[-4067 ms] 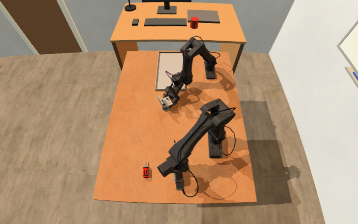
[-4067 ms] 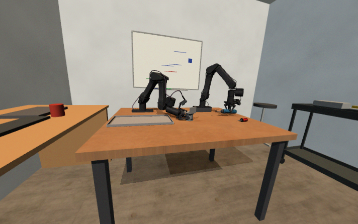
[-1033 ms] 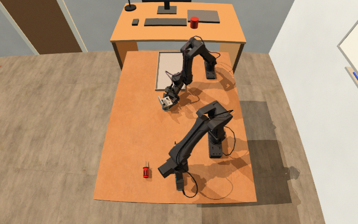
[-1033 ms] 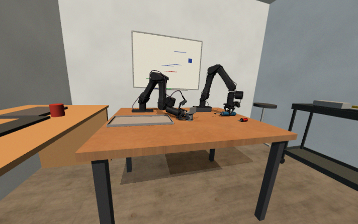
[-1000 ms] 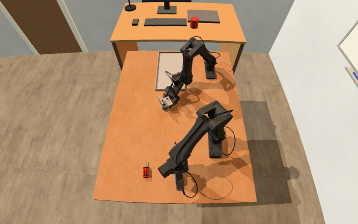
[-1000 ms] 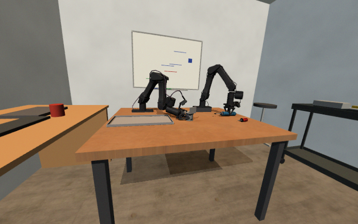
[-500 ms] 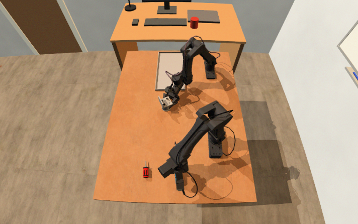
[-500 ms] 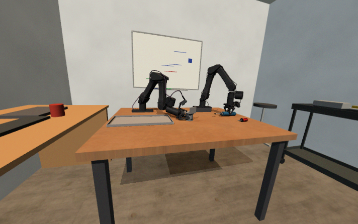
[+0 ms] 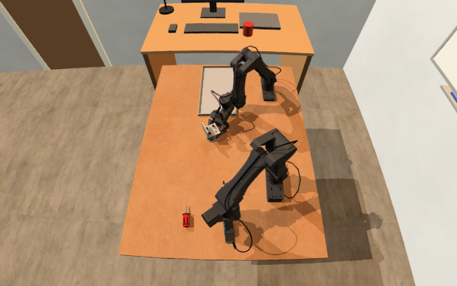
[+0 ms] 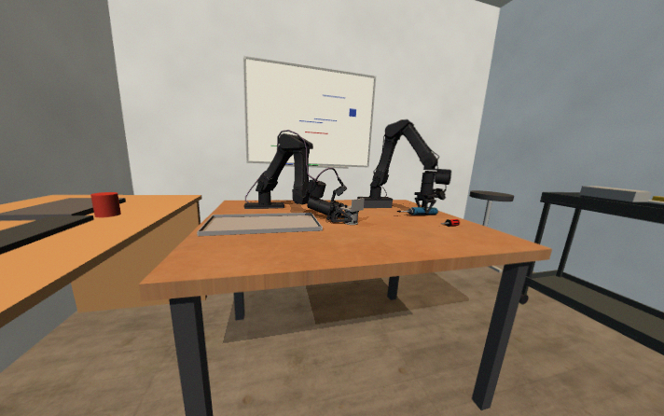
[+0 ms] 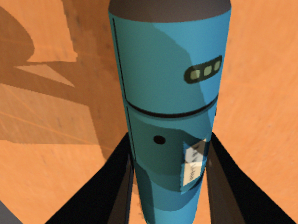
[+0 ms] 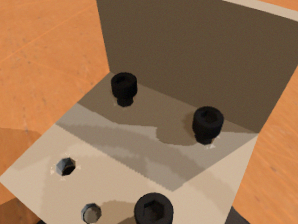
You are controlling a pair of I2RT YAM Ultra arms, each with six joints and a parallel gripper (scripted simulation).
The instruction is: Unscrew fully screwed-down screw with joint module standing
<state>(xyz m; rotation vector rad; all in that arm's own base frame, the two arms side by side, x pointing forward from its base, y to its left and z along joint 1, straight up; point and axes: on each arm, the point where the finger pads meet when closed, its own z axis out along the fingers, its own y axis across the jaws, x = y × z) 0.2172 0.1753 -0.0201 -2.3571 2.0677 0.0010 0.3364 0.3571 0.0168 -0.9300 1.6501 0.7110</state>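
My right hand is 50 mm below the l-shaped bracket. Also, from my right hand: small red screwdriver: 80 mm ahead, 430 mm to the left, 10 mm below; then grey bit: 80 mm behind, 290 mm to the left, 10 mm above; then grey tray: 360 mm to the right, 20 mm below.
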